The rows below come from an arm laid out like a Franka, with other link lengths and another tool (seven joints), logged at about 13 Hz.
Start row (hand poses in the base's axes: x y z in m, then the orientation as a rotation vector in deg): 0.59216, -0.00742, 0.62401, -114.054, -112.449, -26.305
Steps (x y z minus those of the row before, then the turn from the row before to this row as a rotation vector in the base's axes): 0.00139, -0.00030, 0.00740, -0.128, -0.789, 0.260; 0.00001, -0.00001, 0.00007, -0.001, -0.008, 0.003; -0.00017, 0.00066, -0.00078, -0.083, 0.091, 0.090; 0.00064, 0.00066, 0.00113, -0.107, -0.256, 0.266; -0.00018, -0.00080, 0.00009, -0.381, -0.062, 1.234; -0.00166, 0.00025, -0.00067, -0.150, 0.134, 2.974; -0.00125, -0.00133, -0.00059, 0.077, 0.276, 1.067; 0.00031, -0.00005, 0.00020, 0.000, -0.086, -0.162; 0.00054, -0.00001, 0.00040, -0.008, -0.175, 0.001; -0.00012, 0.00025, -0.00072, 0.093, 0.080, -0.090; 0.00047, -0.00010, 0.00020, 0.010, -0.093, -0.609; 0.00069, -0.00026, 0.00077, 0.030, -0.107, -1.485
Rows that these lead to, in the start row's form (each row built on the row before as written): 0.59355, -0.00772, 0.63141, -113.969, -113.232, -26.984; 0.59356, -0.00773, 0.63148, -113.968, -113.240, -26.991; 0.59339, -0.00707, 0.63070, -113.907, -113.319, -26.797; 0.59403, -0.00641, 0.63183, -113.721, -113.777, -26.916; 0.59385, -0.00721, 0.63192, -112.612, -115.156, -26.350; 0.59219, -0.00696, 0.63125, -109.402, -117.781, -25.376; 0.59094, -0.00829, 0.63066, -108.127, -118.480, -24.910; 0.59125, -0.00834, 0.63086, -108.321, -118.396, -25.037; 0.59179, -0.00835, 0.63126, -108.353, -118.513, -25.210; 0.59167, -0.00810, 0.63054, -108.388, -118.329, -25.237; 0.59214, -0.00820, 0.63074, -109.074, -117.858, -25.487; 0.59283, -0.00846, 0.63151, -110.717, -116.615, -25.977
